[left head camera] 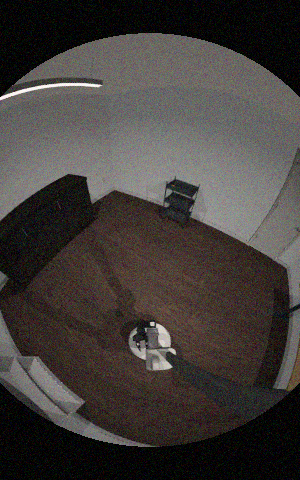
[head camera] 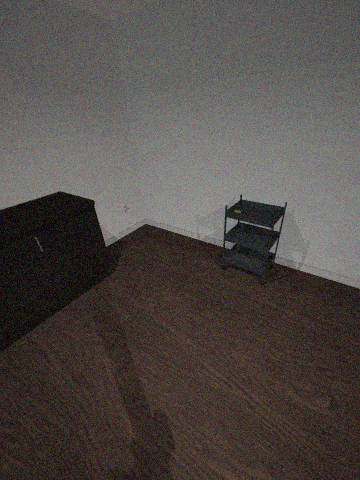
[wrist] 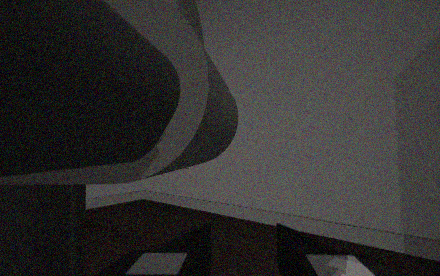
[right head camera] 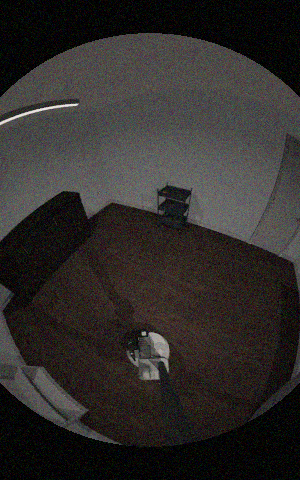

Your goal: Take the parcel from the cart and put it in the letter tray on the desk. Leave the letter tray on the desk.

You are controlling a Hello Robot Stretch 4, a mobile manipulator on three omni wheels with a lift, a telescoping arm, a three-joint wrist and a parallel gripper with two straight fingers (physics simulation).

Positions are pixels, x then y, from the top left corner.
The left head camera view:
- dark cart: 178, 207
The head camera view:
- dark cart: 252, 244
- tall black cabinet: 60, 253
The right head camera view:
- dark cart: 173, 210
